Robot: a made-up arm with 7 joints.
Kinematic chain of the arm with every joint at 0, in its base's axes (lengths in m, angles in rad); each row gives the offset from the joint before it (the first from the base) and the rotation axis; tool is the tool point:
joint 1: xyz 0 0.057 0 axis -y
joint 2: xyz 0 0.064 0 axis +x
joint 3: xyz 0 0 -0.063 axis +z
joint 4: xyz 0 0 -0.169 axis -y
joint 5: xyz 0 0 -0.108 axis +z
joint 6: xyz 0 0 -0.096 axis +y
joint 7: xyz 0 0 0 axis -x
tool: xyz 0 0 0
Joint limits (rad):
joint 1: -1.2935..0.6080
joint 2: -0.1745..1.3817
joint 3: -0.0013..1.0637
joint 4: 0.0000..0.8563
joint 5: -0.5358..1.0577
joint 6: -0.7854..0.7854
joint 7: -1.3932..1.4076
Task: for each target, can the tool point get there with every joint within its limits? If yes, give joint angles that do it. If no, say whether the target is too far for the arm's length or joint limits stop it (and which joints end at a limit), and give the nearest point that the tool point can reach.
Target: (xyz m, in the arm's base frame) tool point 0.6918 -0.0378 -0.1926
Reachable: no: too far | nearest point 0.3322 0.0573 -0.2075 | short by 0.372 m
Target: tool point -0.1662 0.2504 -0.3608
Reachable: yes | joints -0.7166 0.3043 0.0825 0.5816 0.4570 0.5139 -0.1385
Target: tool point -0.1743 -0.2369 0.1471
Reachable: no: joint limits stop it (at a limit: joint 1, joint 2, joint 4) | nearest point -0.4130 0.0453 -0.1175 | short by 0.455 m
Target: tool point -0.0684 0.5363 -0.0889
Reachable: yes | joints -1.0228 1.2032 0.9076 0.3264 0.1428 0.5435 0.2266
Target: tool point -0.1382 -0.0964 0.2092
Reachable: no: joint limits stop it (at a limit: joint 1, joint 2, joint 4) | nearest point -0.4130 0.0453 -0.1175 | short by 0.450 m
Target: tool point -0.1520 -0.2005 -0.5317
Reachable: no: too far | nearest point -0.1180 0.0453 -0.4128 | short by 0.275 m
